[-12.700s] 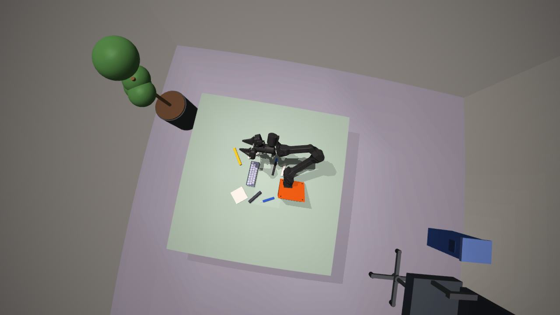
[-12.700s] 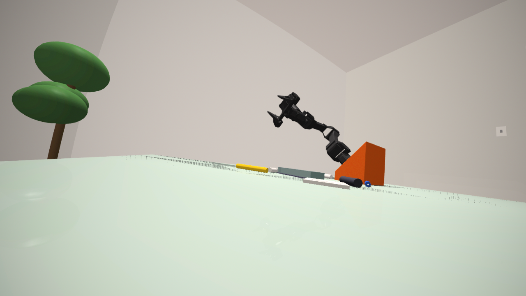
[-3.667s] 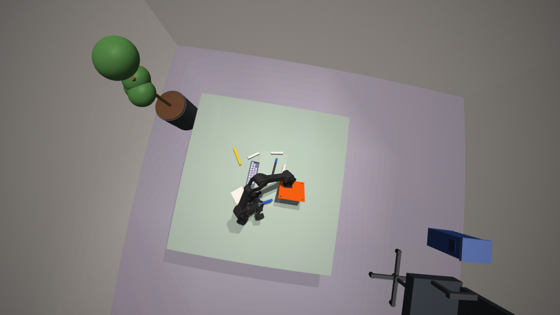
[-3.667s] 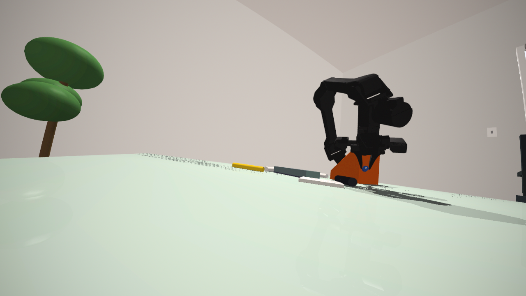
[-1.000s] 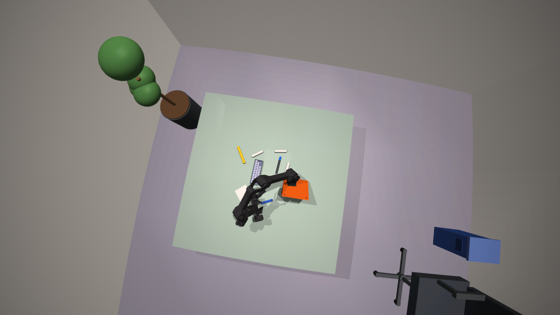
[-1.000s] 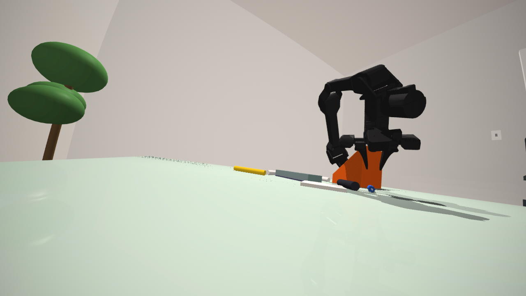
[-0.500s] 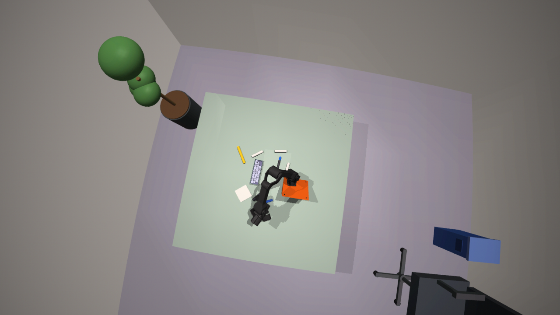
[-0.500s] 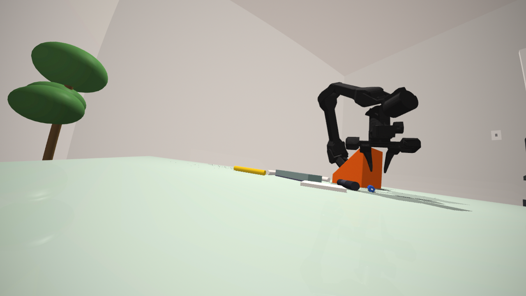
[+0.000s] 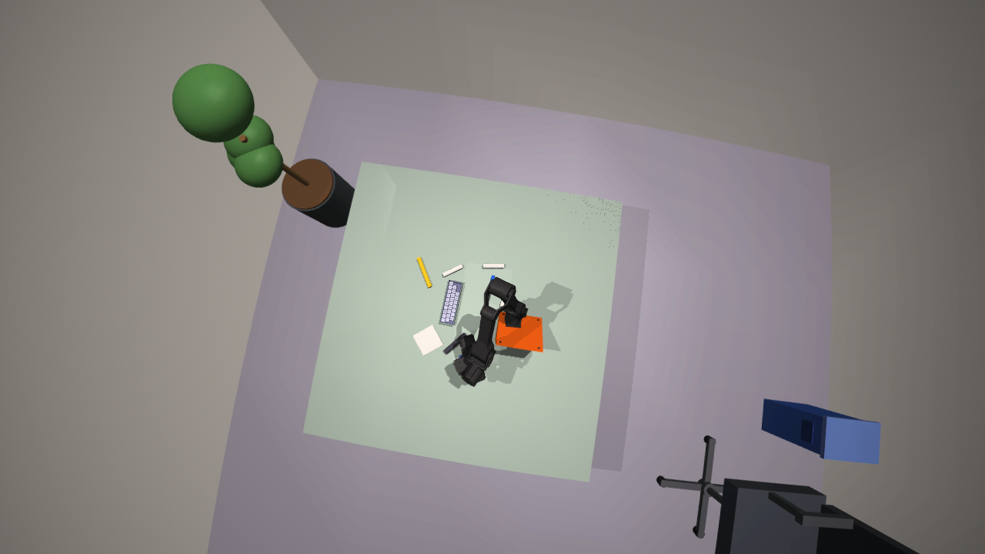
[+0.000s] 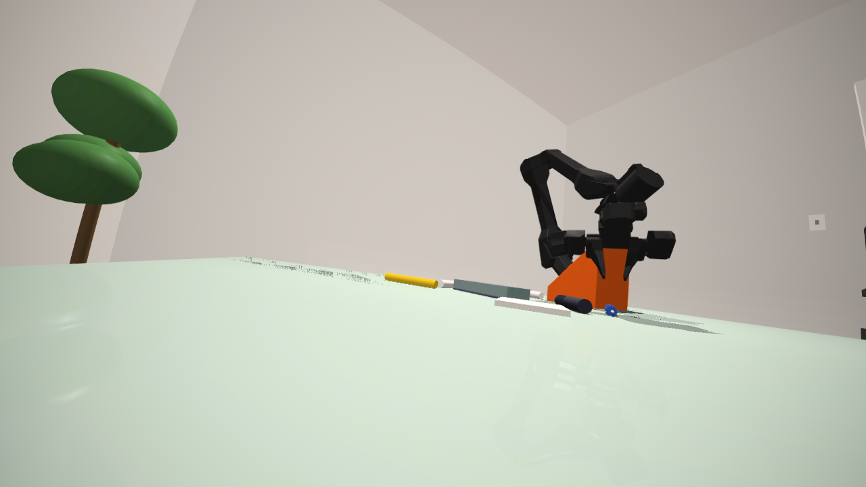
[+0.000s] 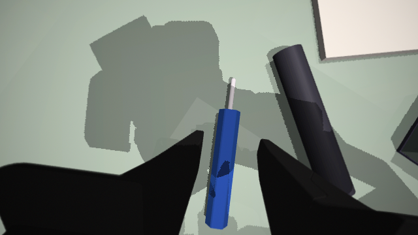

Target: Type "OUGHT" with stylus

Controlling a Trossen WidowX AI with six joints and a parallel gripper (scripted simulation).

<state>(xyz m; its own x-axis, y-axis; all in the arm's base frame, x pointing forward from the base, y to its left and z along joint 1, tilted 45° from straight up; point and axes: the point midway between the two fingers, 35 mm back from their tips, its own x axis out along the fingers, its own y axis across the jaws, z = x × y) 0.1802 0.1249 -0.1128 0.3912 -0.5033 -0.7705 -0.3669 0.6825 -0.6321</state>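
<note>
Now: the blue stylus 10 mm ahead of my gripper tip and 60 mm below it. Also, from my gripper tip: yellow pencil 220 mm ahead, 360 mm to the right, 60 mm below; then white pad 170 mm ahead, 60 mm to the right, 60 mm below.
</note>
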